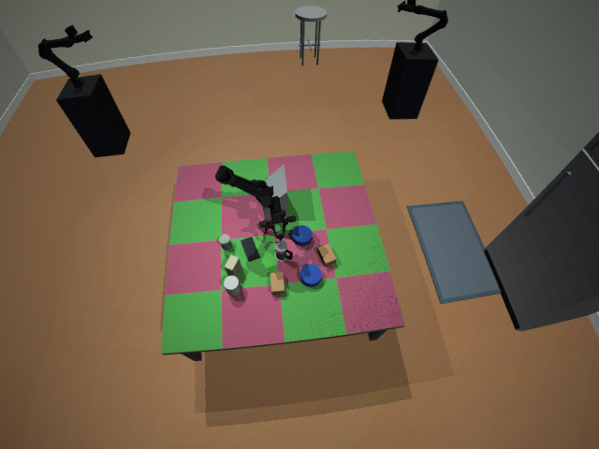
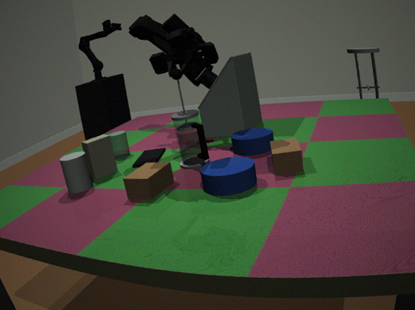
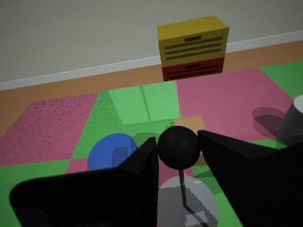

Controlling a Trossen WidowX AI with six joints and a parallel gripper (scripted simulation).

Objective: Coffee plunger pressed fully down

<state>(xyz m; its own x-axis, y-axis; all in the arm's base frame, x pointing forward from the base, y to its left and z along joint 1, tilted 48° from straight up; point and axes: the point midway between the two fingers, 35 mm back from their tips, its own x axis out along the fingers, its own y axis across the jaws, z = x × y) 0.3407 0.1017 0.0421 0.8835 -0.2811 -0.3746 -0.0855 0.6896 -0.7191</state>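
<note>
Right now my gripper tip is 13 cm above the coffee press, 1 cm to the right of it and 1 cm past it. Also, from my gripper tip: beige box (28 cm to the right, 20 cm below, 5 cm ahead); then black flat block (25 cm below, 18 cm to the right, 8 cm behind).
</note>
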